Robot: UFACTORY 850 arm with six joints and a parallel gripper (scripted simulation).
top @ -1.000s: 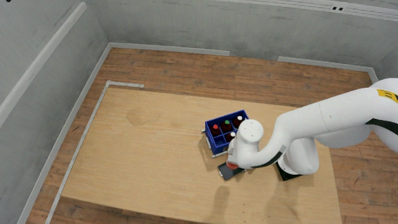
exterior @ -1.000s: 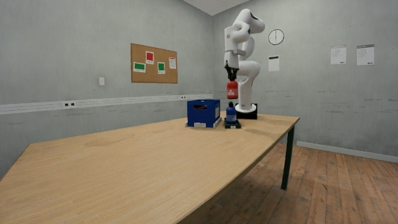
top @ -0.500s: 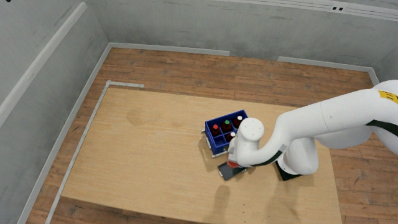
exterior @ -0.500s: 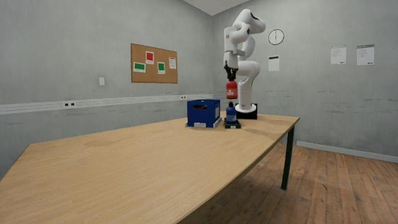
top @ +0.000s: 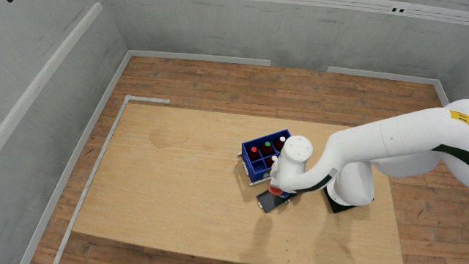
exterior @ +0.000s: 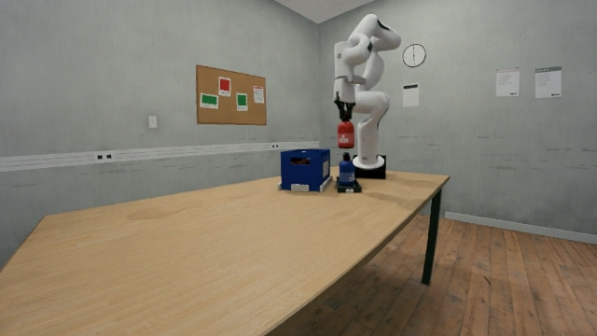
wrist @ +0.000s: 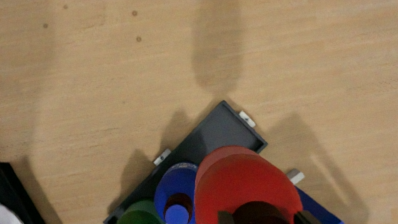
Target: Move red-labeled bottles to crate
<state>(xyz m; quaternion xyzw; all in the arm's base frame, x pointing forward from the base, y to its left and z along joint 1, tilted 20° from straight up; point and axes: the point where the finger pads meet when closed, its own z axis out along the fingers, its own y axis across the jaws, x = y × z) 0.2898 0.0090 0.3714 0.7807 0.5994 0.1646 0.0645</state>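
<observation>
Now: hand 70 mm above the red-labeled bottle. From my hand the other things lie so: blue-labeled bottle (250 mm below, 70 mm behind, 30 mm to the right); then green-labeled bottle (250 mm below, 150 mm behind, 70 mm to the right); then blue crate (250 mm below, 210 mm to the right, 10 mm ahead).
</observation>
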